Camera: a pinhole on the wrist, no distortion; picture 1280 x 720 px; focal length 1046.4 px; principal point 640.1 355.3 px. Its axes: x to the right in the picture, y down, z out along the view. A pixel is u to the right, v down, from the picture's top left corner.
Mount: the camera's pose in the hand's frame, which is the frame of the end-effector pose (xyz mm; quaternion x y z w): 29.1 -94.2 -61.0 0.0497 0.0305 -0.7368 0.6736
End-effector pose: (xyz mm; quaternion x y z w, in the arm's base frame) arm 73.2 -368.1 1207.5 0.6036 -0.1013 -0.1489 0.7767
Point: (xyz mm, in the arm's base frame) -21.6 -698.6 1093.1
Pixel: 805.7 408.4
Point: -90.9 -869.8 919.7
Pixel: 1143.5 435.9
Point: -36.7 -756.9 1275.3
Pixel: 382.3 375.8
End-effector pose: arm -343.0 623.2 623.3 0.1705 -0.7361 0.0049 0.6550
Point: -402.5 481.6 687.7
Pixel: outside the picture
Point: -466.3 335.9 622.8
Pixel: 1087.3 635.5
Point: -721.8 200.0 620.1
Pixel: 904.6 612.9
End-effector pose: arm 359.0 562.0 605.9 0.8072 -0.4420 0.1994 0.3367
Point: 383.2 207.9 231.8
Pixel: 393.8 287.6
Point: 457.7 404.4 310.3
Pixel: 639.3 202.0
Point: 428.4 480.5 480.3
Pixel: 426.1 253.0
